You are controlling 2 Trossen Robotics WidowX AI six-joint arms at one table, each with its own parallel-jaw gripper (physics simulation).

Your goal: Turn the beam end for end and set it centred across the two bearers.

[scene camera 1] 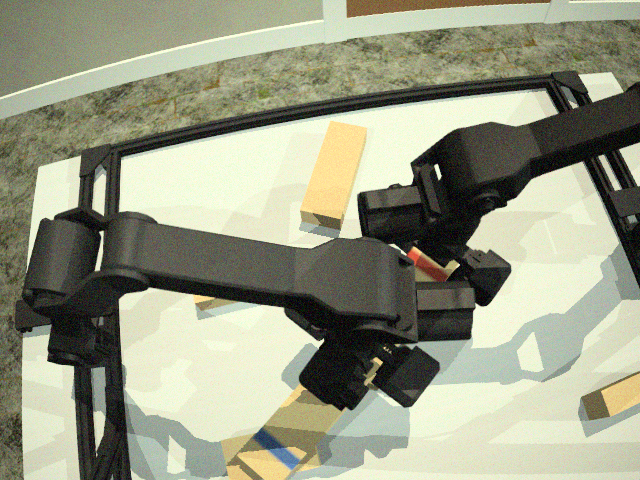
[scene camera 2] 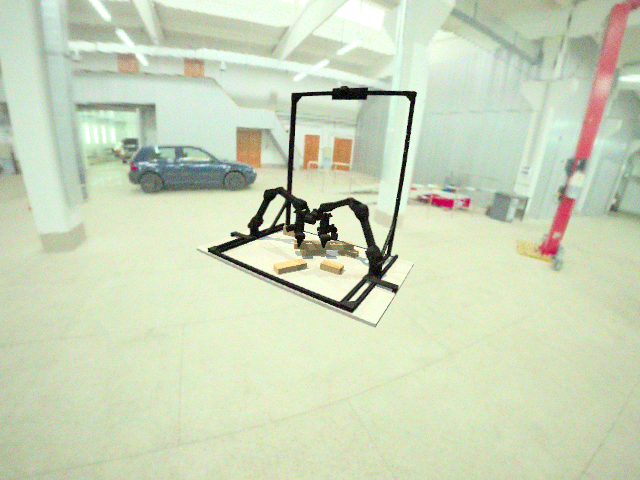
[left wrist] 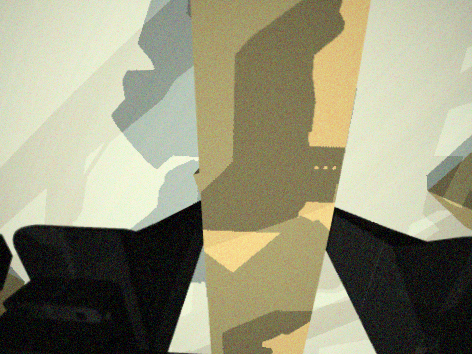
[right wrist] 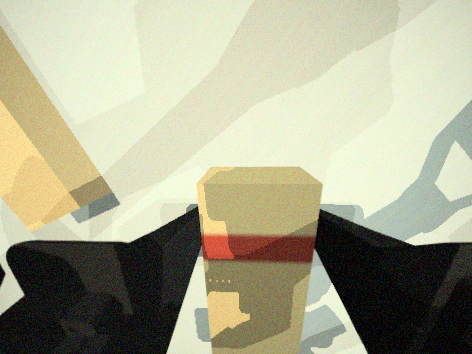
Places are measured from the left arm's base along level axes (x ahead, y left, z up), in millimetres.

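Where they show: left gripper, fingertip midpoint: [scene camera 2: 322, 245] [left wrist: 261, 206]; right gripper, fingertip midpoint: [scene camera 1: 428, 266] [scene camera 2: 298, 245] [right wrist: 254, 211]; left arm's base, link origin: [scene camera 1: 94, 347] [scene camera 2: 374, 274]; right arm's base, link origin: [scene camera 2: 254, 235].
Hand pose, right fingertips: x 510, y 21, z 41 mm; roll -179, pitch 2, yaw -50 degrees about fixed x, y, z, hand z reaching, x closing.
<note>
Things, the pixels of their top centre, and the offset from my right fingertips. "*": a spot on its surface instead.
- long wooden beam, top centre: [left wrist: 266, 216] [scene camera 1: 355, 356] [scene camera 2: 324, 242] 125 mm back, 106 mm right, 23 mm up
- blue band, surface spot: [scene camera 1: 276, 448] * 242 mm back, 204 mm right, 21 mm up
- red band, surface spot: [right wrist: 260, 248] [scene camera 1: 427, 267] * 8 mm back, 9 mm right, 22 mm up
- loose wooden block, top centre: [scene camera 1: 335, 166] [scene camera 2: 290, 263] 93 mm back, 201 mm left, 22 mm down
- further block, top centre: [scene camera 1: 635, 390] 251 mm ahead, 247 mm right, 3 mm up
The long wooden beam [scene camera 1: 312, 413] [scene camera 2: 336, 246] [left wrist: 275, 175] [right wrist: 257, 215] runs diagonally in scene camera 1, with a blue band [scene camera 1: 276, 448] near its lower-left end and a red band [scene camera 1: 426, 263] [right wrist: 260, 248] near its upper-right end. My left gripper [scene camera 1: 371, 379] [left wrist: 261, 206] is shut on the beam's plain middle part. My right gripper [scene camera 1: 457, 263] [right wrist: 254, 211] is shut on the beam at the red band. A wooden block [scene camera 1: 234, 447], apparently a bearer, shows under the blue end. Whether the beam touches it, I cannot tell. The second bearer is not clearly identifiable.
A loose wooden block [scene camera 1: 333, 173] [scene camera 2: 290, 266] [right wrist: 40, 150] lies beyond the arms. Another block [scene camera 1: 206, 301] [scene camera 2: 331, 266] is mostly hidden by my left arm. A further block [scene camera 1: 617, 395] lies at the right edge. A black frame [scene camera 1: 330, 106] borders the table.
</note>
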